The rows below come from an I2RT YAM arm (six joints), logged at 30 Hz.
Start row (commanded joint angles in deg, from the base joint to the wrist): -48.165, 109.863, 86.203, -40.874, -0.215, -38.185
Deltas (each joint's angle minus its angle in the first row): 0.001, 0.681, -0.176, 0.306, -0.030, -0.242; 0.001, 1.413, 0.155, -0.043, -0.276, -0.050; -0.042, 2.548, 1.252, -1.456, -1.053, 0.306; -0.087, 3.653, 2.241, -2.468, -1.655, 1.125; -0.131, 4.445, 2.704, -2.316, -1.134, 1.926; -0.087, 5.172, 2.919, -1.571, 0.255, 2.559; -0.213, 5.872, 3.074, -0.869, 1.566, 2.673; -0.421, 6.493, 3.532, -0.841, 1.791, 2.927; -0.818, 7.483, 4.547, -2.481, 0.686, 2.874; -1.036, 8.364, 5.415, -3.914, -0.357, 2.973; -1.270, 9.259, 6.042, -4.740, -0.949, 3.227; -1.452, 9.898, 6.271, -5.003, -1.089, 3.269; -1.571, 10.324, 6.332, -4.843, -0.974, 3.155; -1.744, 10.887, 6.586, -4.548, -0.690, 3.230; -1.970, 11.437, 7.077, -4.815, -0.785, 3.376; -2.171, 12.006, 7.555, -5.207, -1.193, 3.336; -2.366, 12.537, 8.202, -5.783, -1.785, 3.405
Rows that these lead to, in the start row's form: -48.164, 110.544, 86.027, -40.568, -0.245, -38.427; -48.164, 111.276, 86.358, -40.917, -0.491, -38.235; -48.207, 112.411, 87.455, -42.330, -1.268, -37.879; -48.252, 113.516, 88.444, -43.342, -1.870, -37.060; -48.296, 114.308, 88.907, -43.190, -1.349, -36.259; -48.252, 115.035, 89.122, -42.445, 0.040, -35.626; -48.378, 115.735, 89.277, -41.743, 1.351, -35.512; -48.586, 116.356, 89.735, -41.715, 1.576, -35.258; -48.983, 117.346, 90.750, -43.355, 0.471, -35.311; -49.201, 118.227, 91.618, -44.788, -0.572, -35.212; -49.435, 119.122, 92.245, -45.614, -1.164, -34.958; -49.617, 119.761, 92.474, -45.877, -1.304, -34.916; -49.736, 120.187, 92.535, -45.717, -1.189, -35.030; -49.909, 120.750, 92.789, -45.422, -0.905, -34.955; -50.135, 121.300, 93.280, -45.689, -1.000, -34.809; -50.336, 121.869, 93.758, -46.081, -1.408, -34.849; -50.531, 122.400, 94.405, -46.657, -2.000, -34.780
